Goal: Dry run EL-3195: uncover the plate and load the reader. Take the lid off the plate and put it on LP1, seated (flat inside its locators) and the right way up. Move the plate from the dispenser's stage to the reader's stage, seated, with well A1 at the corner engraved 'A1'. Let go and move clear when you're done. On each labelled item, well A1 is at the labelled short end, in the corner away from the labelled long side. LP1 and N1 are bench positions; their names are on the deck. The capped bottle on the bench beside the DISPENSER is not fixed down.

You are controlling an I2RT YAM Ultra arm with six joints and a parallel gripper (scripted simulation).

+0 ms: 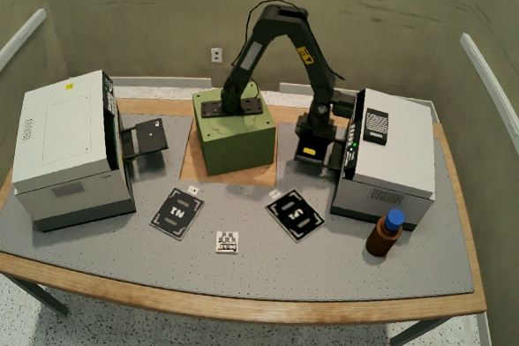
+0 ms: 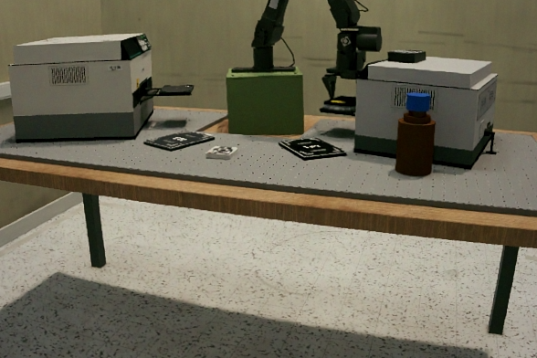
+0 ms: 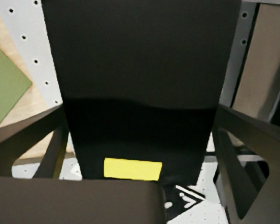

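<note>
Now: hand right at the lid. Also, from my hand: clear well plate: 10 mm below.
</note>
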